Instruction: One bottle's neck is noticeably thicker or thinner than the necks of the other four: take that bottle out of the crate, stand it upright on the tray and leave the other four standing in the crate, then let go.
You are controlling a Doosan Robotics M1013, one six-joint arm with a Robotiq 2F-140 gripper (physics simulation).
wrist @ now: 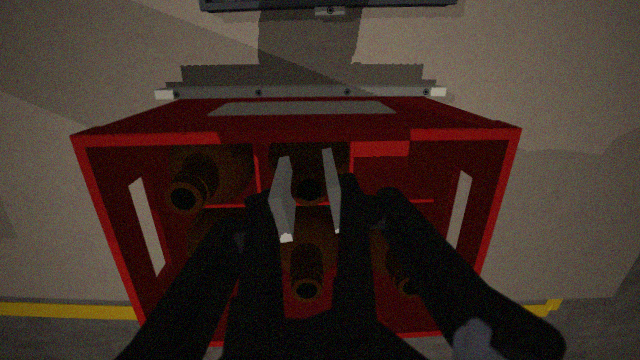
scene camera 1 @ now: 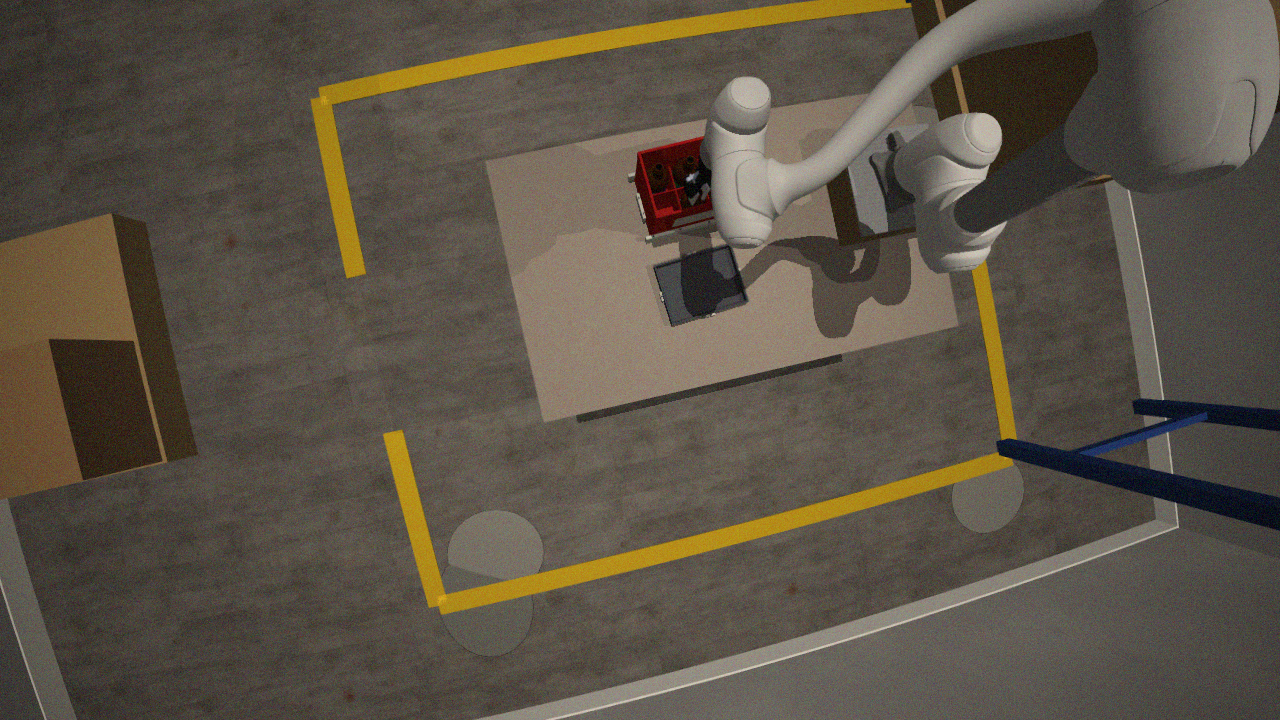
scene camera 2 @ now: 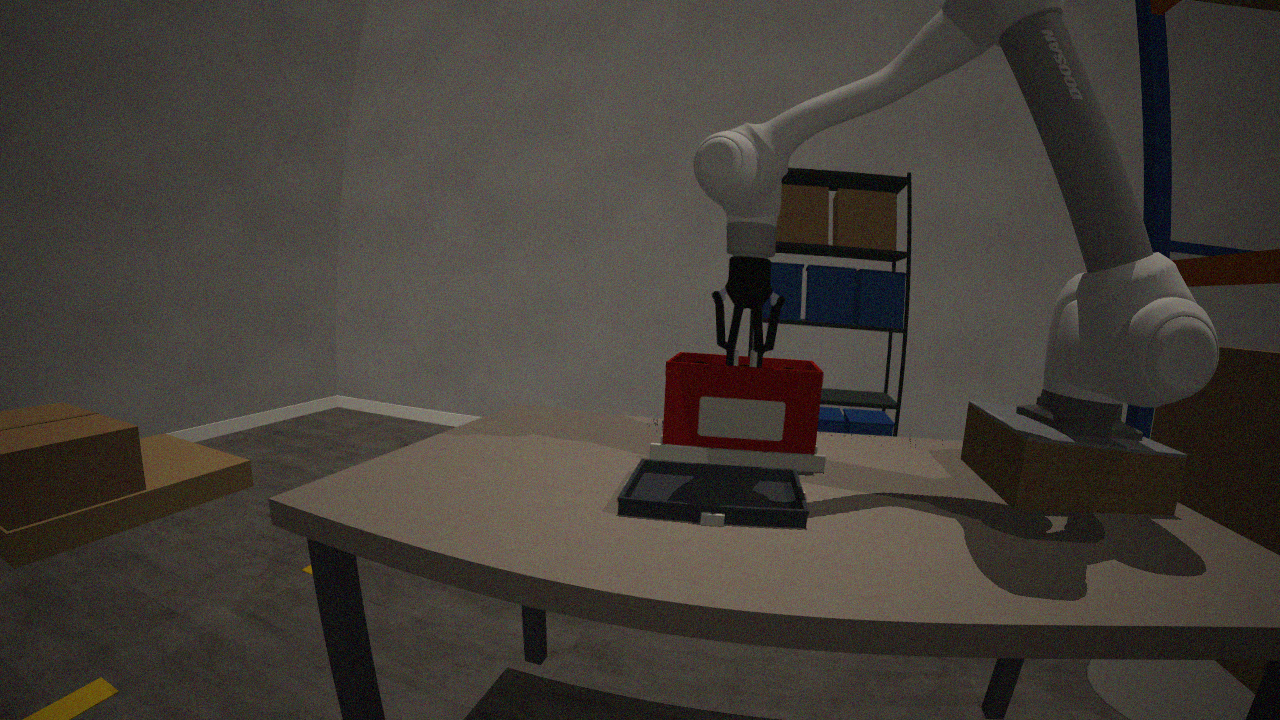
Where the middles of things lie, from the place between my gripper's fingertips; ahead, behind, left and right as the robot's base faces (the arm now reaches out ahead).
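My gripper, as I see it, is 4 cm higher than the white-label bottle (wrist: 308,188).
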